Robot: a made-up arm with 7 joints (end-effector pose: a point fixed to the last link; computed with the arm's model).
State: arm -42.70 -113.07 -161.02 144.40 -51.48 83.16 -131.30
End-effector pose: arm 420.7 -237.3 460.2 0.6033 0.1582 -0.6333 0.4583
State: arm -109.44 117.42 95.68 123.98 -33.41 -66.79 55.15
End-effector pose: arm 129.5 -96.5 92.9 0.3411 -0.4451 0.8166 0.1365
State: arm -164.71 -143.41 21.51 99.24 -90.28 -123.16 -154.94
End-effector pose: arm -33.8 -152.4 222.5 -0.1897 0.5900 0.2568 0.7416
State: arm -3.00 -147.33 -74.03 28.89 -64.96 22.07 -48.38
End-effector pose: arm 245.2 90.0 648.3 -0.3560 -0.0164 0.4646 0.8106
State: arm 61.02 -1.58 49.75 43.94 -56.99 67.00 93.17
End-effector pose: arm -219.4 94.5 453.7 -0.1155 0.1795 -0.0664 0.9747
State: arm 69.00 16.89 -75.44 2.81 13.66 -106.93 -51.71
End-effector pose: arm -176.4 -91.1 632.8 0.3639 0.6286 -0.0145 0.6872
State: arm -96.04 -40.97 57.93 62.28 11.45 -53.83 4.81
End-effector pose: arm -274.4 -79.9 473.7 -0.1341 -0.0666 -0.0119 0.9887
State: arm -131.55 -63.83 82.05 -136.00 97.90 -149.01 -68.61
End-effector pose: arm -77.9 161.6 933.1 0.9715 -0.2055 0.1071 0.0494
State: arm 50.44 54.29 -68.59 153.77 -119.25 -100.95 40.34
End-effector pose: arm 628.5 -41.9 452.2 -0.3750 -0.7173 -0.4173 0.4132
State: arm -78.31 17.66 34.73 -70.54 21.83 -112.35 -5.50
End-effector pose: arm 188.1 -4.1 972.7 0.5062 0.7174 -0.1652 0.4492
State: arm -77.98 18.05 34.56 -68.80 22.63 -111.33 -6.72
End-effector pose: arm 174.5 -8.8 971.6 0.4929 0.7225 -0.1563 0.4589
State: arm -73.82 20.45 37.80 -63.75 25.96 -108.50 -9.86
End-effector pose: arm 141.4 -82.0 959.1 0.4813 0.7449 -0.0798 0.4550
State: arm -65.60 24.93 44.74 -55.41 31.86 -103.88 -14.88
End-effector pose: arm 104.9 -223.8 892.7 0.4753 0.7629 0.0692 0.4327
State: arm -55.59 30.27 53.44 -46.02 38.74 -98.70 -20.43
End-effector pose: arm 93.8 -356.3 745.7 0.4769 0.7476 0.2449 0.3920
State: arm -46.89 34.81 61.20 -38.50 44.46 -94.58 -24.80
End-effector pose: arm 107.9 -409.5 583.1 0.4822 0.7074 0.3871 0.3424
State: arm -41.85 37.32 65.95 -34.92 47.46 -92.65 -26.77
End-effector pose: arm 124.3 -410.7 488.0 0.4872 0.6760 0.4630 0.3022
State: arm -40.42 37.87 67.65 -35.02 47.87 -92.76 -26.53
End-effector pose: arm 132.1 -409.5 466.3 0.4922 0.6685 0.4824 0.2797
